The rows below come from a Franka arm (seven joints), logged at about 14 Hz.
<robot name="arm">
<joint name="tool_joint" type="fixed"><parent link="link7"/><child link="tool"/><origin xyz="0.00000 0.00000 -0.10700" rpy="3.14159 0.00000 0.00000"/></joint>
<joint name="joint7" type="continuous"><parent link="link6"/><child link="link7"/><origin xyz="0.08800 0.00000 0.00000" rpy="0.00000 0.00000 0.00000"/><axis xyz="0 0 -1"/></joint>
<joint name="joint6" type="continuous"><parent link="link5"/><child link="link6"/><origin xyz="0.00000 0.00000 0.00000" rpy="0.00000 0.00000 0.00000"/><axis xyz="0 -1 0"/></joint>
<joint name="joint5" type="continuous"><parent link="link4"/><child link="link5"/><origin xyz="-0.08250 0.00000 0.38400" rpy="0.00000 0.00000 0.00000"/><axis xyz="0 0 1"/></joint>
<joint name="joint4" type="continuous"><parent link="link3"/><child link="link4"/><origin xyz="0.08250 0.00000 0.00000" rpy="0.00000 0.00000 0.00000"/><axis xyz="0 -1 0"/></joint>
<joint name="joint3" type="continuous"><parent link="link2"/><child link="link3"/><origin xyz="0.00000 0.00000 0.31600" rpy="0.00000 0.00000 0.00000"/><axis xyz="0 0 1"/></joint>
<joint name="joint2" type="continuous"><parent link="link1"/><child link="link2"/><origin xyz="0.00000 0.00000 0.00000" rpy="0.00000 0.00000 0.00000"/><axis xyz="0 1 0"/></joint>
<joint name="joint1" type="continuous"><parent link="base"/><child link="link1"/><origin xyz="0.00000 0.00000 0.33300" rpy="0.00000 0.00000 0.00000"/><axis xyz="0 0 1"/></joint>
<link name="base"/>
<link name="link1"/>
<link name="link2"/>
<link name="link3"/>
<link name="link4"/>
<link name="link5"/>
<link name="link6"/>
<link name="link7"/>
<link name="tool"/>
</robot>
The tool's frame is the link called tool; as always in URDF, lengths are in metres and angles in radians. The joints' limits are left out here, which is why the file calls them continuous.
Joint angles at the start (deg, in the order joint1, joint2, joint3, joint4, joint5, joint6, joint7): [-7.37, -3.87, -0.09, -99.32, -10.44, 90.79, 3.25]
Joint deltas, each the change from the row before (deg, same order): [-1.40, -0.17, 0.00, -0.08, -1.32, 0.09, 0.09]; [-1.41, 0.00, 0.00, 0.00, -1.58, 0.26, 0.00]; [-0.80, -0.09, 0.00, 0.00, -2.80, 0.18, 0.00]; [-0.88, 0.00, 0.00, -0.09, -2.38, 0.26, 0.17]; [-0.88, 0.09, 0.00, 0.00, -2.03, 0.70, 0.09]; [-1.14, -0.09, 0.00, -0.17, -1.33, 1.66, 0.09]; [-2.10, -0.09, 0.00, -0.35, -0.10, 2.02, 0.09]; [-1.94, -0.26, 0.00, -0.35, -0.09, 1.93, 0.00]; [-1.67, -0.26, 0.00, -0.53, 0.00, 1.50, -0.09]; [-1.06, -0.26, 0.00, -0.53, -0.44, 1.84, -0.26]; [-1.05, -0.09, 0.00, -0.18, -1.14, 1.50, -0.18]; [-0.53, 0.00, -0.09, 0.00, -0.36, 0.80, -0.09]
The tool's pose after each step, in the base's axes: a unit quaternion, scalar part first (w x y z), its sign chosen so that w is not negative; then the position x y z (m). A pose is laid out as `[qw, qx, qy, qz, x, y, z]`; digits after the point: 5 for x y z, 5 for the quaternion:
[0.10025, 0.98895, -0.10008, -0.04376, 0.52000, -0.10287, 0.58895]
[0.11349, 0.98635, -0.11107, -0.04351, 0.51738, -0.11845, 0.58993]
[0.13748, 0.98272, -0.11610, -0.04349, 0.51481, -0.13048, 0.59231]
[0.15773, 0.97879, -0.12303, -0.04428, 0.51243, -0.14242, 0.59321]
[0.17515, 0.97522, -0.12864, -0.04144, 0.51134, -0.15371, 0.59453]
[0.18710, 0.97251, -0.13522, -0.03051, 0.51049, -0.16569, 0.59705]
[0.18865, 0.97034, -0.14998, -0.01884, 0.50729, -0.18406, 0.59785]
[0.19064, 0.96802, -0.16296, -0.00645, 0.50300, -0.20067, 0.60020]
[0.19161, 0.96604, -0.17337, 0.00111, 0.49818, -0.21461, 0.60041]
[0.19680, 0.96447, -0.17588, 0.01168, 0.49578, -0.22372, 0.60143]
[0.20789, 0.96153, -0.17844, 0.01988, 0.49330, -0.23396, 0.60376]
[0.21182, 0.96013, -0.18076, 0.02482, 0.49203, -0.23970, 0.60523]

